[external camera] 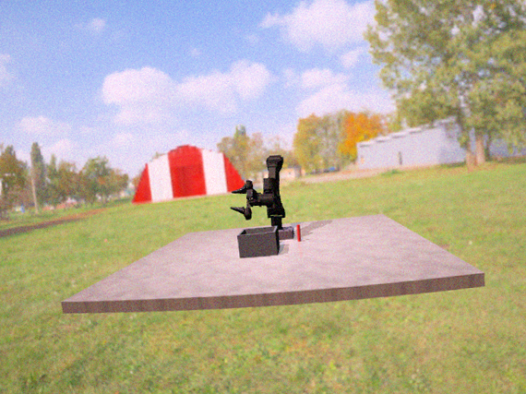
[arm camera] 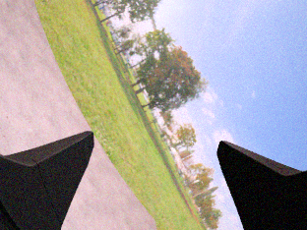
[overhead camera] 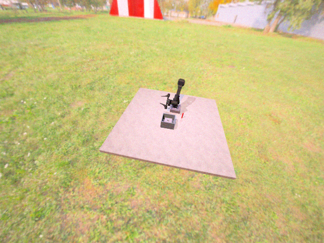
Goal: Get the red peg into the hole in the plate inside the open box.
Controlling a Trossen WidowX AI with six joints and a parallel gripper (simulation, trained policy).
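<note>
The red peg lies 4 cm ahead of my gripper tip, 30 cm to the left of it and 19 cm below it. Also, from my gripper tip: dark box: 17 cm ahead, 12 cm to the left, 21 cm below; then light plate: 17 cm ahead, 12 cm to the left, 19 cm below.
</note>
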